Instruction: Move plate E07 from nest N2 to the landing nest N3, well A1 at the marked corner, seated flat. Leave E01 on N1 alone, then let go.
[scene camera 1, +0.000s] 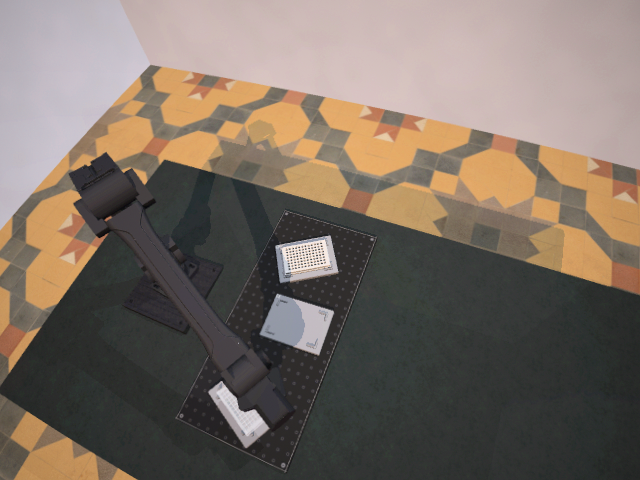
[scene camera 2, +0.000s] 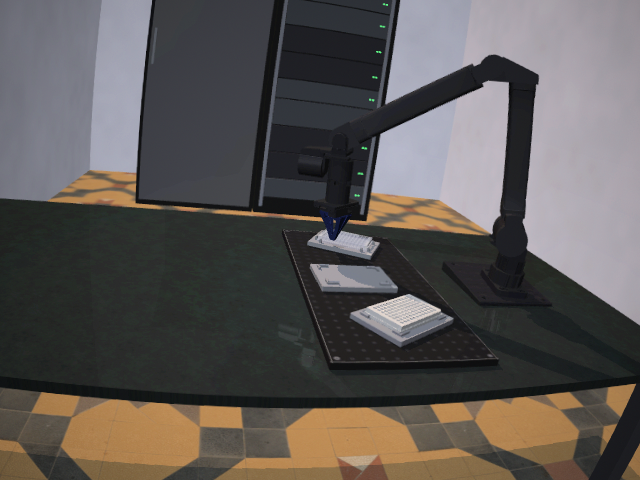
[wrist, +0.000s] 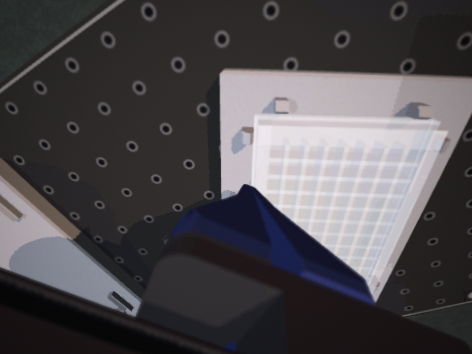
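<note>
A clear well plate (scene camera 1: 249, 421) is there for me to see, and so is a white well plate (scene camera 1: 312, 256). My gripper (scene camera 2: 332, 239) is shut and touches the clear well plate, while the white well plate (scene camera 2: 407, 312) shows too. The wrist view gives me my gripper (wrist: 244, 195) together with the clear well plate (wrist: 350, 181). The white well plate is out of frame in the wrist view.
</note>
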